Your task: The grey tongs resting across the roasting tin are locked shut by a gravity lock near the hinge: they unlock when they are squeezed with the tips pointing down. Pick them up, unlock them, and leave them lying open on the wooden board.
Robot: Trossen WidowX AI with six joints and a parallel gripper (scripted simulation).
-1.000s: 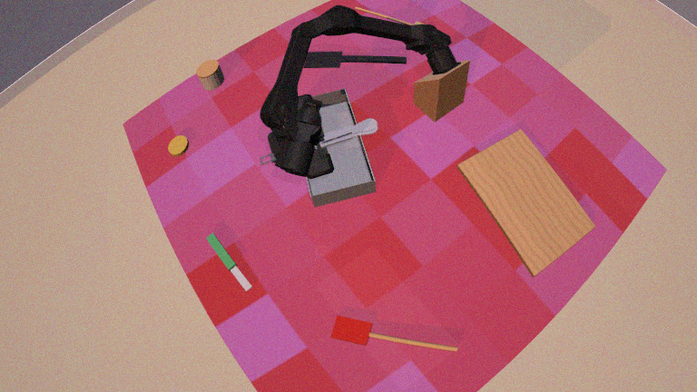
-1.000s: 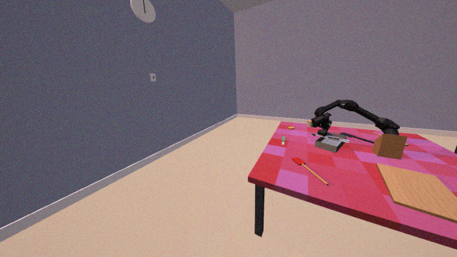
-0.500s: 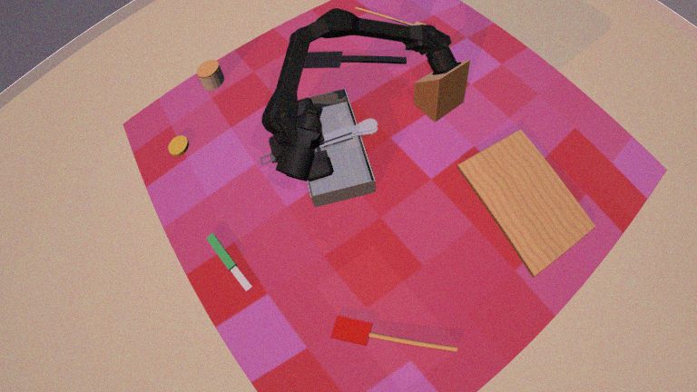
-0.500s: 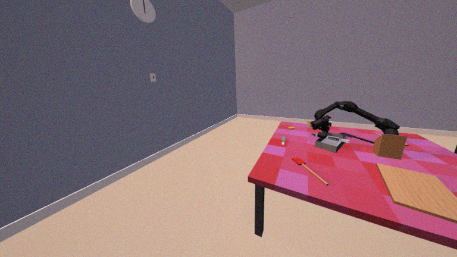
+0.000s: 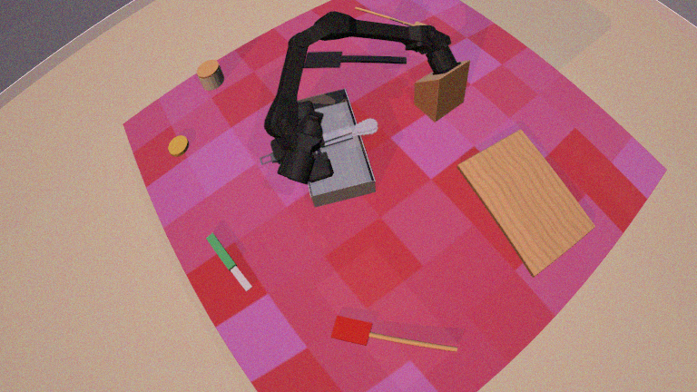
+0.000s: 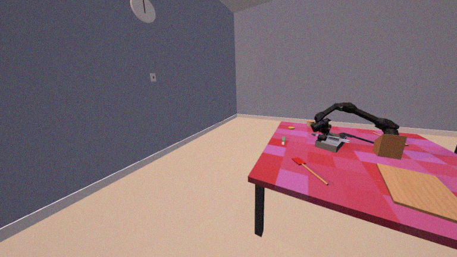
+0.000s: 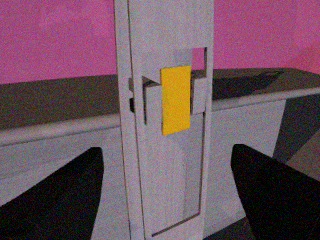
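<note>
My gripper tip is 4 cm short of the yellow lock piece and 2 cm below it. The rest, counted from my gripper tip: black spatula 28 cm behind, 23 cm to the right, 4 cm below; red spatula 49 cm to the left, 15 cm ahead, 3 cm below; grey roasting tin 5 cm behind, 2 cm to the left, 1 cm below.
</note>
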